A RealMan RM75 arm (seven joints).
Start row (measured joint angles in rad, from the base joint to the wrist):
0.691, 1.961, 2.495, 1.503, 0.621, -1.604, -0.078
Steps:
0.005, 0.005, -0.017, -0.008, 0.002, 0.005, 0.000
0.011, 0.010, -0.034, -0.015, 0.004, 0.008, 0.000
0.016, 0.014, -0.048, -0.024, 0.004, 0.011, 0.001
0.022, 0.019, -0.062, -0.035, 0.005, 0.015, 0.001
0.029, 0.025, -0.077, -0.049, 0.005, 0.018, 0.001
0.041, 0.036, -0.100, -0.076, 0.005, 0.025, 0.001
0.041, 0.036, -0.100, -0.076, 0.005, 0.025, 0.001
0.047, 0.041, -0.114, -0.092, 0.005, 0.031, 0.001
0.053, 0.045, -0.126, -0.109, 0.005, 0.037, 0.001
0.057, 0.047, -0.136, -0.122, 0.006, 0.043, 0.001
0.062, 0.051, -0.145, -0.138, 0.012, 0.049, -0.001
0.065, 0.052, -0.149, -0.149, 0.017, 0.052, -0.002
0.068, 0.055, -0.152, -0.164, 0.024, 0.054, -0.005
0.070, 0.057, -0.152, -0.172, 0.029, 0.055, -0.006
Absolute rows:
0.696, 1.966, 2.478, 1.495, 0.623, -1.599, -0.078
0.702, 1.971, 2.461, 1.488, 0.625, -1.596, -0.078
0.707, 1.975, 2.447, 1.479, 0.625, -1.593, -0.077
0.713, 1.980, 2.433, 1.468, 0.626, -1.589, -0.077
0.720, 1.986, 2.418, 1.454, 0.626, -1.586, -0.077
0.732, 1.997, 2.395, 1.427, 0.626, -1.579, -0.077
0.732, 1.997, 2.395, 1.427, 0.626, -1.579, -0.077
0.738, 2.002, 2.381, 1.411, 0.626, -1.573, -0.077
0.744, 2.006, 2.369, 1.394, 0.626, -1.567, -0.077
0.748, 2.008, 2.359, 1.381, 0.627, -1.561, -0.077
0.753, 2.012, 2.350, 1.365, 0.633, -1.555, -0.079
0.756, 2.013, 2.346, 1.354, 0.638, -1.552, -0.080
0.759, 2.016, 2.343, 1.339, 0.645, -1.550, -0.083
0.761, 2.018, 2.343, 1.331, 0.650, -1.549, -0.084

